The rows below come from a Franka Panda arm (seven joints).
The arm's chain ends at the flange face. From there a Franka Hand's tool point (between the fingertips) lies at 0.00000 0.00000 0.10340 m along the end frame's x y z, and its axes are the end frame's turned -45 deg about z.
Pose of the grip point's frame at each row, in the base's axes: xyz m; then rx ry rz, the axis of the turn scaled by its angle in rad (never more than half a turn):
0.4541 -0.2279 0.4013 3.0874 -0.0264 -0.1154
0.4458 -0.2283 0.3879 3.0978 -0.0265 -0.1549
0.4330 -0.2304 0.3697 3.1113 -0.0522 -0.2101
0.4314 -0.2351 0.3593 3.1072 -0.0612 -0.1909
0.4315 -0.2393 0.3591 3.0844 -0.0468 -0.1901
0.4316 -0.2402 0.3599 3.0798 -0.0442 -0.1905
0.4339 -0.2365 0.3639 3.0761 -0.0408 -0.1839
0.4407 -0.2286 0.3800 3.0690 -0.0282 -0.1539
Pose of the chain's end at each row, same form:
0.4619 -0.2226 0.5043 2.8207 -1.1967 -0.0753
0.4561 -0.2243 0.4907 2.8209 -1.1968 -0.1182
0.4469 -0.2283 0.4721 2.8105 -1.2198 -0.1777
0.4441 -0.2325 0.4619 2.8079 -1.2284 -0.1575
0.4443 -0.2342 0.4616 2.7943 -1.2074 -0.1436
0.4444 -0.2346 0.4624 2.7913 -1.2034 -0.1413
0.4463 -0.2305 0.4664 2.7909 -1.1996 -0.1330
0.4511 -0.2216 0.4826 2.7961 -1.1884 -0.1008

